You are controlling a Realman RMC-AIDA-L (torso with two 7-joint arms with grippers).
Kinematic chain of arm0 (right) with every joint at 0, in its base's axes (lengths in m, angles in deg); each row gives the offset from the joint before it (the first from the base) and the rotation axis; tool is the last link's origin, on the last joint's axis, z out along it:
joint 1: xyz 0 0 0.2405 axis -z
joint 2: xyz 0 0 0 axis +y
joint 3: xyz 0 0 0.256 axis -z
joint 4: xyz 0 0 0 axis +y
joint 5: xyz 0 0 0.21 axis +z
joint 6: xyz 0 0 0 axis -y
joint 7: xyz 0 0 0.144 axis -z
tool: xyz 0 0 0
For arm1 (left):
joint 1: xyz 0 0 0.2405 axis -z
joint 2: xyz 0 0 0 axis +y
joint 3: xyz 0 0 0.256 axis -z
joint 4: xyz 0 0 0 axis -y
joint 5: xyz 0 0 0.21 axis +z
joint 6: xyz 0 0 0 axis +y
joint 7: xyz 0 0 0.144 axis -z
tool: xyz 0 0 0
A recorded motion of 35 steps. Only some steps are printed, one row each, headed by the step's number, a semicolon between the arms.
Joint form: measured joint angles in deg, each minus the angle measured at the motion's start. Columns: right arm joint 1, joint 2, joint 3, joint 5, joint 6, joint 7, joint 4; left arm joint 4, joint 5, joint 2, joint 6, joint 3, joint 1, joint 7.
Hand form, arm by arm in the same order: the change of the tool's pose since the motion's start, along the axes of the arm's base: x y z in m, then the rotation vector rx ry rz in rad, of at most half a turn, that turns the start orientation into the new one. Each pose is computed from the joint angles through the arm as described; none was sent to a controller.
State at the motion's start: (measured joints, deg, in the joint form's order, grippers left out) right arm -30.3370 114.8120 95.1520 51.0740 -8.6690 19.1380 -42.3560; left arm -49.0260 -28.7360 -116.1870 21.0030 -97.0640 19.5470 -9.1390
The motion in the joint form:
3: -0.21 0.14 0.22 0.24 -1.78 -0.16 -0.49; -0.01 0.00 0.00 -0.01 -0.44 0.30 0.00
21: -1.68 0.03 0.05 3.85 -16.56 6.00 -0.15; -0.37 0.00 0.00 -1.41 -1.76 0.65 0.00
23: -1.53 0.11 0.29 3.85 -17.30 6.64 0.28; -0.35 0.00 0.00 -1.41 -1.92 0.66 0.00
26: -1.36 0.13 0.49 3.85 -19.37 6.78 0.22; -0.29 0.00 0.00 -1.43 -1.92 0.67 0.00
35: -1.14 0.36 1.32 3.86 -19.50 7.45 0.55; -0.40 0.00 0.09 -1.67 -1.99 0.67 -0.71
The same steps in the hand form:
3: -0.0039 -0.0011 -0.0048 -0.0285 0.0107 -0.0021; 0.0031 0.0010 -0.0020 -0.0066 0.0023 -0.0087
21: -0.0060 -0.0188 -0.0308 -0.2845 0.0003 -0.0353; 0.0079 0.0014 -0.0100 -0.0420 0.0093 -0.0145
23: -0.0028 -0.0226 -0.0338 -0.3061 -0.0089 -0.0407; 0.0082 0.0013 -0.0107 -0.0445 0.0102 -0.0155
26: -0.0012 -0.0277 -0.0376 -0.3433 -0.0082 -0.0516; 0.0079 0.0012 -0.0109 -0.0452 0.0106 -0.0146
35: 0.0007 -0.0320 -0.0424 -0.3637 -0.0214 -0.0488; 0.0079 0.0013 -0.0108 -0.0484 0.0245 -0.0157

